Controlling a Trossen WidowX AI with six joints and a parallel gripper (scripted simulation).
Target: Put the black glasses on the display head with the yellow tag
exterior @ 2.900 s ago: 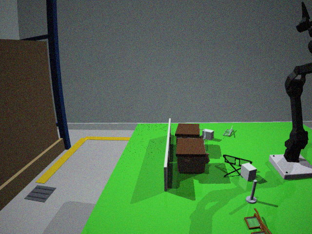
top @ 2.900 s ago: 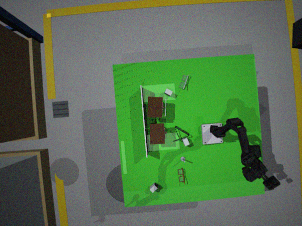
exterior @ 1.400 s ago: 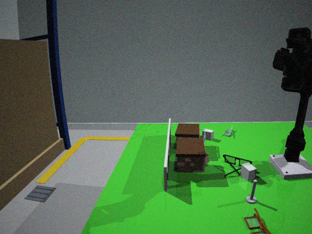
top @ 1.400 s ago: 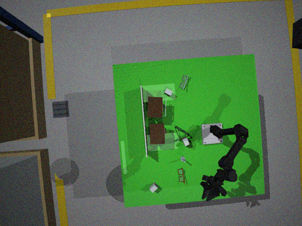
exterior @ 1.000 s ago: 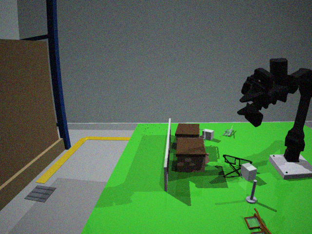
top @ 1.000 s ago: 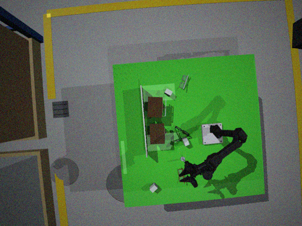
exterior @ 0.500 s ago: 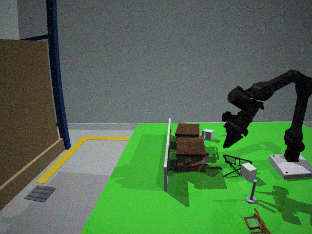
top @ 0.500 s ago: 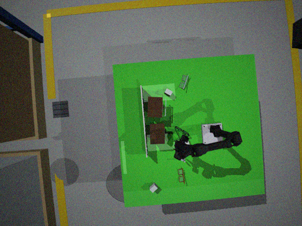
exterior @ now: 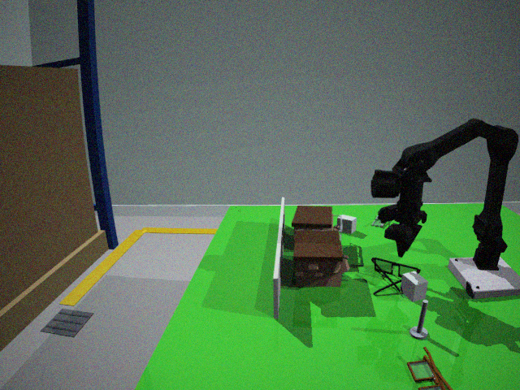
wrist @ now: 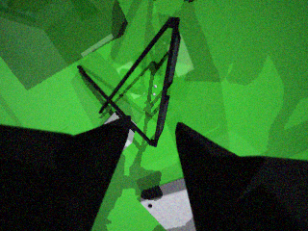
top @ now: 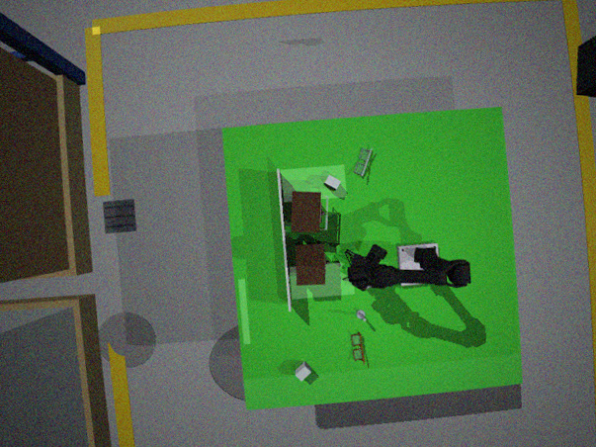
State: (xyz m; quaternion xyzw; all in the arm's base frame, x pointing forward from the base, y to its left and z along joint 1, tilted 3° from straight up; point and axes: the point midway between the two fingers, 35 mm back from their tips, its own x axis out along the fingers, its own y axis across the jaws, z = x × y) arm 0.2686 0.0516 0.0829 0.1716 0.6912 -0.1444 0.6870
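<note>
Now: the post 20 mm behind my gripper tip, 240 mm to the left of it and 60 mm below it. The rest, counted from my gripper tip: white panel 350 mm ahead, 80 mm to the right, 30 mm below.
</note>
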